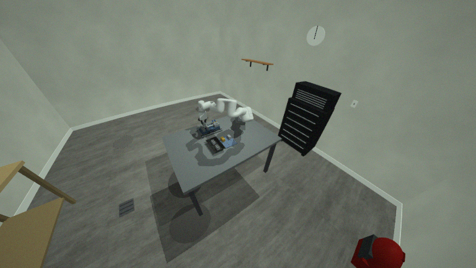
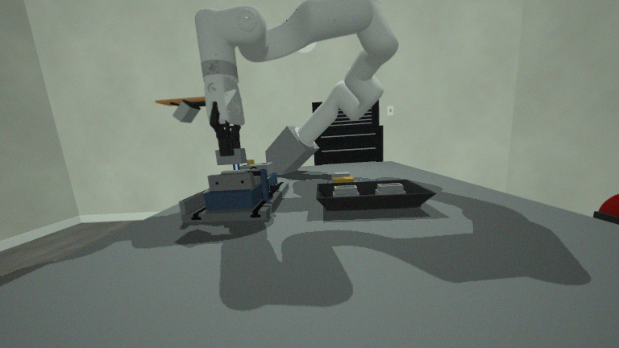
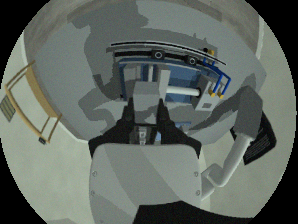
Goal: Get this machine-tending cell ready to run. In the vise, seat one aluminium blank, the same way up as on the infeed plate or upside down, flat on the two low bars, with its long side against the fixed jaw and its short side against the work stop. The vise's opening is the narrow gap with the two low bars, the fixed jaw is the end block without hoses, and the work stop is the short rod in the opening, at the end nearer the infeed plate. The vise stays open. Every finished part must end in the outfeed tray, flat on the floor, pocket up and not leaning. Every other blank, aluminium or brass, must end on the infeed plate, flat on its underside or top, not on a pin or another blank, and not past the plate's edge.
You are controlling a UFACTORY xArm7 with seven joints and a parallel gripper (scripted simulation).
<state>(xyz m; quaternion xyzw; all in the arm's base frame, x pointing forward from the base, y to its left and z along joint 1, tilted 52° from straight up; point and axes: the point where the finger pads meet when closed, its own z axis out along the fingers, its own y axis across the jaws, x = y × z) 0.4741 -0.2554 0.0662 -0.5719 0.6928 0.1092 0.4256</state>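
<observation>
Right now the vise is 7 cm behind my hand, 1 cm to the left of it and 12 cm below it. Also, from my hand: grey aluminium blank (2 cm below); then brass blank (12 cm behind, 28 cm to the left, 13 cm below).
</observation>
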